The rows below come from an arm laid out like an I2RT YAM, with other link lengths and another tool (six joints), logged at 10 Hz.
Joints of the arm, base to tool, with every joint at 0 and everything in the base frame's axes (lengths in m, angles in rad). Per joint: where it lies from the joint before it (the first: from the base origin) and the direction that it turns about. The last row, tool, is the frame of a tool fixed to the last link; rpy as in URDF.
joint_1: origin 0 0 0.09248 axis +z
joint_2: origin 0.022 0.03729 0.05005 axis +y
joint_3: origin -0.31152 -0.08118 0 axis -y
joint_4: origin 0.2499 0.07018 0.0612 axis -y
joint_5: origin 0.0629 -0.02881 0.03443 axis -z
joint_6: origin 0.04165 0 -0.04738 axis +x
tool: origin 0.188 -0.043 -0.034 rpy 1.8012 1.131 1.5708
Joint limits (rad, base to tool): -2.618..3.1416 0..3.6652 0..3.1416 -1.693..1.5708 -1.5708..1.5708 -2.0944..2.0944
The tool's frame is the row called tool.
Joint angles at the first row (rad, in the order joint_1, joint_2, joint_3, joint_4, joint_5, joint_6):
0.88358 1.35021 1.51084 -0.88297 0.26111 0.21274
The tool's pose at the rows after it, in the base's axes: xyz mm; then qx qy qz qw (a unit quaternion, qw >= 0):
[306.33 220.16 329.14 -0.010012 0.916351 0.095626 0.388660]
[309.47 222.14 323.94 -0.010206 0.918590 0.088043 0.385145]
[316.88 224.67 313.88 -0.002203 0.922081 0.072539 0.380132]
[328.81 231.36 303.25 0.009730 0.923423 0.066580 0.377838]
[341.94 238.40 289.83 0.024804 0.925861 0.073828 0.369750]
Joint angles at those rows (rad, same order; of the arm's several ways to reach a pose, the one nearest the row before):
0.88356 1.35010 1.51851 -0.87093 0.26614 0.19847
0.88357 1.36960 1.52139 -0.87087 0.27186 0.19940
0.88348 1.40876 1.52619 -0.86659 0.29404 0.21383
0.87425 1.45162 1.52394 -0.83204 0.30367 0.22905
0.84485 1.48764 1.50952 -0.77999 0.27697 0.24605

